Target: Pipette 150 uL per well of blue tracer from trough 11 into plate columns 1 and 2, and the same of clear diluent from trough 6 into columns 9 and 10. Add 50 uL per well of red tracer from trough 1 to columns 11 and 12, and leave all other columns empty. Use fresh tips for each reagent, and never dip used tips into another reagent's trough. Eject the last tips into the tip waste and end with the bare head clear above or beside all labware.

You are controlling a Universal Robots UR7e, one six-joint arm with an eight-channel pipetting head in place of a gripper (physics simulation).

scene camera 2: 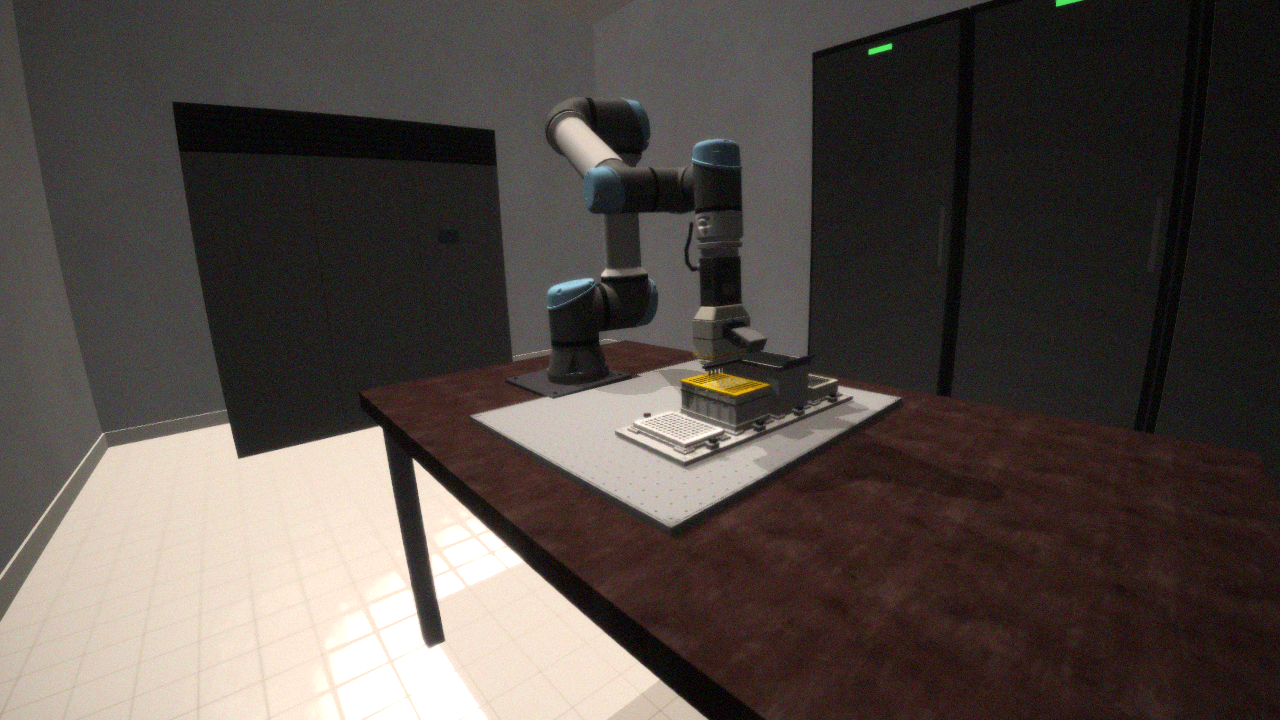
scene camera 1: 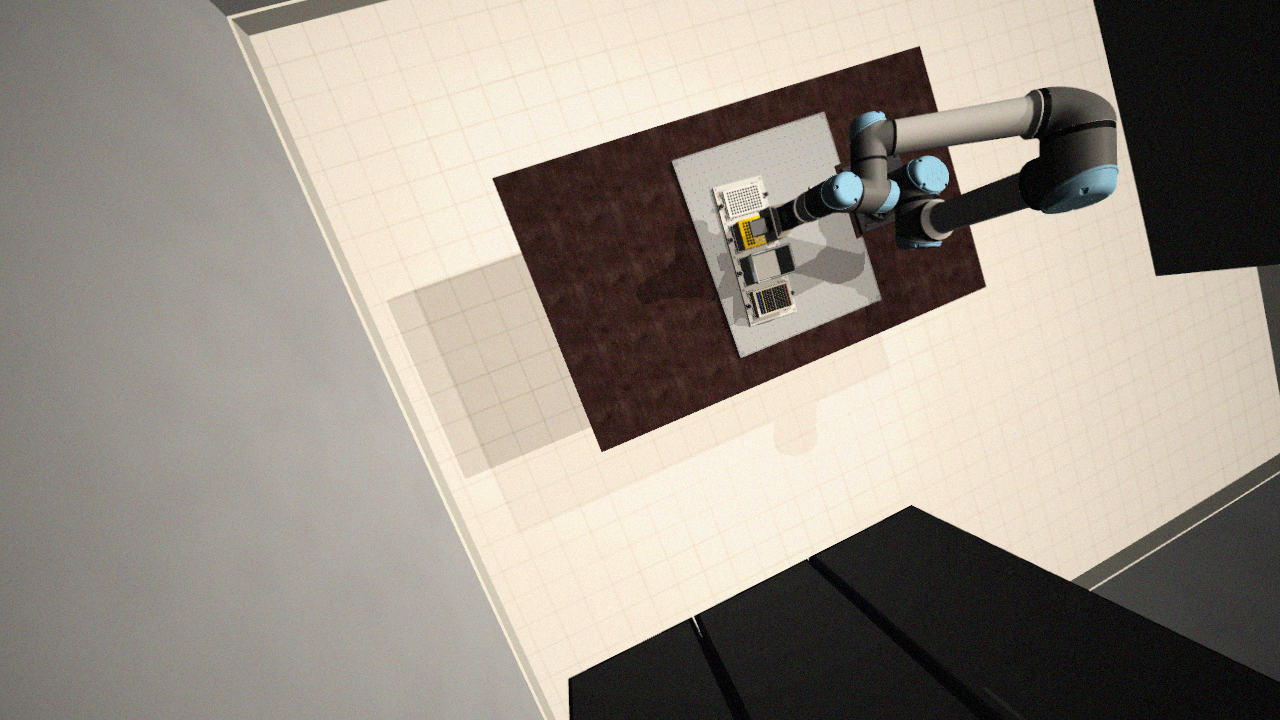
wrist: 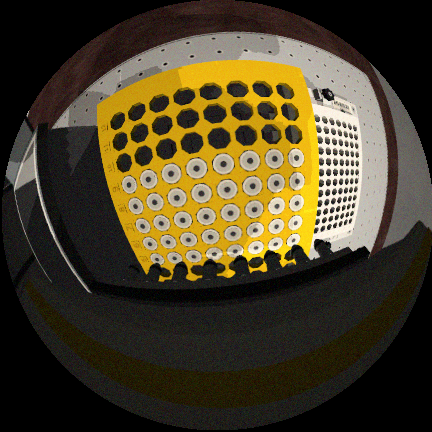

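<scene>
My eight-channel head (scene camera 2: 714,370) is close above the yellow-topped tip rack (scene camera 1: 750,232) (scene camera 2: 726,385) (wrist: 305,150). Several dark stubs show below it in both the second scene view and the wrist view; I cannot tell whether tips are on them. In the wrist view, three far rack rows are empty holes, nearer rows hold pale tips, and dark holes show beside the stubs. The white well plate (scene camera 1: 742,198) (scene camera 2: 678,428) (wrist: 337,175) lies beside the rack; its wells look dark in the wrist view. The trough block (scene camera 1: 773,299) is at the opposite end, with coloured strips.
A dark-walled bin (scene camera 1: 768,265) (scene camera 2: 791,383) (wrist: 70,200) stands between the tip rack and the trough block, close beside the rack and rising above it in the second scene view. Small dark knobs (scene camera 2: 714,442) (wrist: 327,94) line the labware carrier on the grey board (scene camera 2: 572,447).
</scene>
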